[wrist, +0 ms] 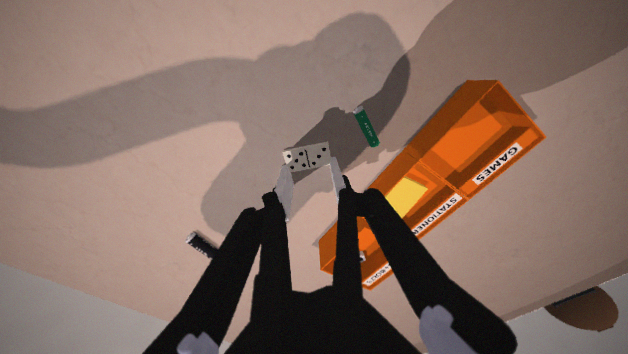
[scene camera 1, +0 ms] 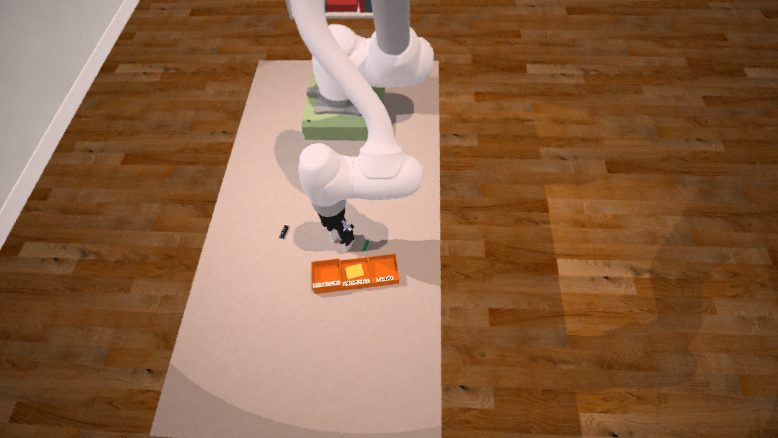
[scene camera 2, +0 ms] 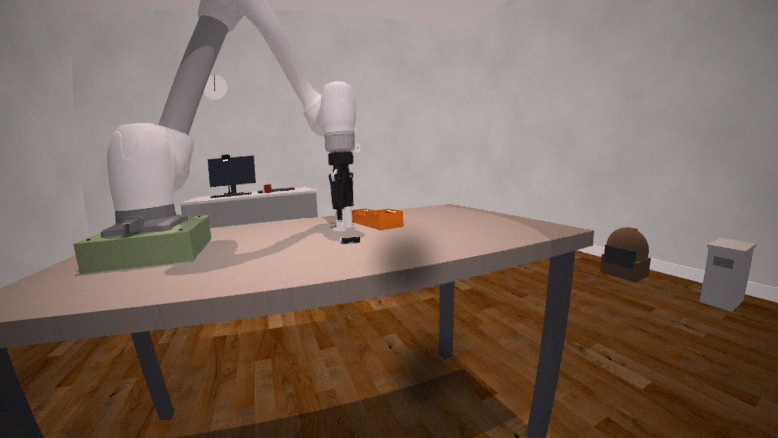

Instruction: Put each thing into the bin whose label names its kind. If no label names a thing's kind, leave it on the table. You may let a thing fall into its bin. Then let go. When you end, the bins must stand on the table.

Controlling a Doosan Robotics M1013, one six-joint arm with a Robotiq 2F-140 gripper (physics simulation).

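Places are measured from the arm's base along level axes (x back, y right, z up), in millimetres.
Pixels of known places: gripper, fingertip midpoint: (wrist: 310, 171) (scene camera 1: 341, 243) (scene camera 2: 345, 229); arm's base at its link origin: (scene camera 1: 342, 97) (scene camera 2: 148, 227).
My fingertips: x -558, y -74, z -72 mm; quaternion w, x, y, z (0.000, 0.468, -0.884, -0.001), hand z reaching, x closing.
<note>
Ahead of a thing's pixels: the offset from my fingertips to its top centre.
My gripper (scene camera 1: 340, 242) (scene camera 2: 343, 225) (wrist: 310, 171) is low at the table, shut on a white domino @[dy -11, dx +16, dz +7 mm] (wrist: 308, 156) with black dots, held by its two ends. I cannot tell whether the domino touches the table. Beside it stands a row of three joined orange bins @[dy -61, dx -103, dz +46 mm] (scene camera 1: 353, 288) (scene camera 2: 389, 220) (wrist: 470, 89). In the wrist view the GAMES bin looks empty, the STATIONERY bin holds a yellow block @[dy -56, dx -96, dz +17 mm] (scene camera 1: 354, 270) (wrist: 406, 196), and a small light metal piece @[dy +43, dx -146, dz +16 mm] (wrist: 362, 256) shows partly behind a finger in the end bin, whose label is partly hidden.
A green battery @[dy -78, dx -2, dz +10 mm] (scene camera 1: 365, 245) (wrist: 367, 129) lies between the domino and the bins' GAMES end. A black battery @[dy +190, dx +25, dz +14 mm] (scene camera 1: 284, 231) (scene camera 2: 350, 239) (wrist: 201, 244) lies on the table on the other side of the gripper. The arm's green base (scene camera 1: 334, 132) (scene camera 2: 136, 255) stands at the table's far end.
</note>
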